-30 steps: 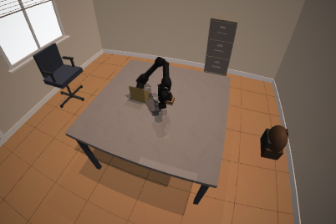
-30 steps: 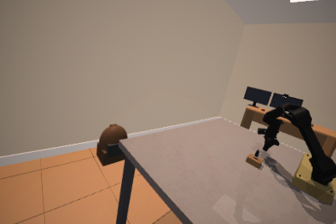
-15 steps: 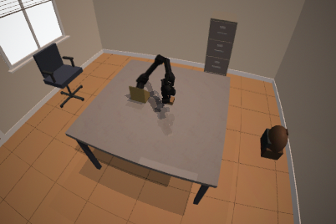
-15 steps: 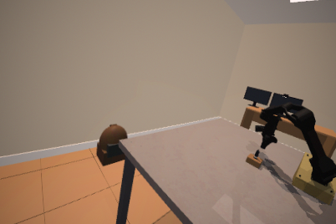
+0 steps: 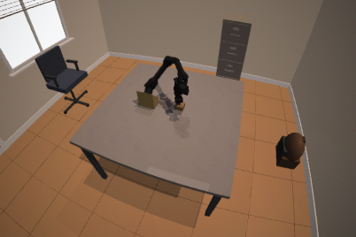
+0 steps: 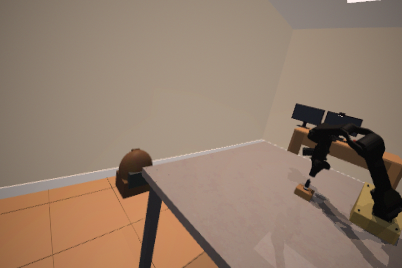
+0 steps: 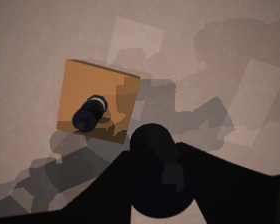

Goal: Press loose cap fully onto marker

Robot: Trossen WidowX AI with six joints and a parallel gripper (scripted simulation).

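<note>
Now: gripper tip 90 mm above the holder block and 50 mm to the right of it. The rest, counted from my gripper tip: dark cap: 10 mm above.
</note>
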